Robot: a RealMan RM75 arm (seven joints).
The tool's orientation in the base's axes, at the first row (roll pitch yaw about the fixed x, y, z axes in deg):
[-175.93, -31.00, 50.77]
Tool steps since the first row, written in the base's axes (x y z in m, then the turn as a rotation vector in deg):
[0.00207, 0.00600, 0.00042, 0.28, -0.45, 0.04]
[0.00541, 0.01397, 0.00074, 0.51, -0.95, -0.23]
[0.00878, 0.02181, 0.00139, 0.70, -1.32, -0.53]
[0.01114, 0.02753, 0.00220, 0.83, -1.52, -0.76]
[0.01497, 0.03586, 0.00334, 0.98, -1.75, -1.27]
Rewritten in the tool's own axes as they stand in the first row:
[0.00532, -0.00199, 0.00286, -0.13, 0.49, -0.16]
[0.01259, -0.00416, 0.00701, -0.47, 0.99, -0.09]
[0.01996, -0.00624, 0.01084, -0.77, 1.38, 0.06]
[0.02545, -0.00786, 0.01332, -0.95, 1.62, 0.20]
[0.03365, -0.00990, 0.01707, -1.28, 1.91, 0.58]

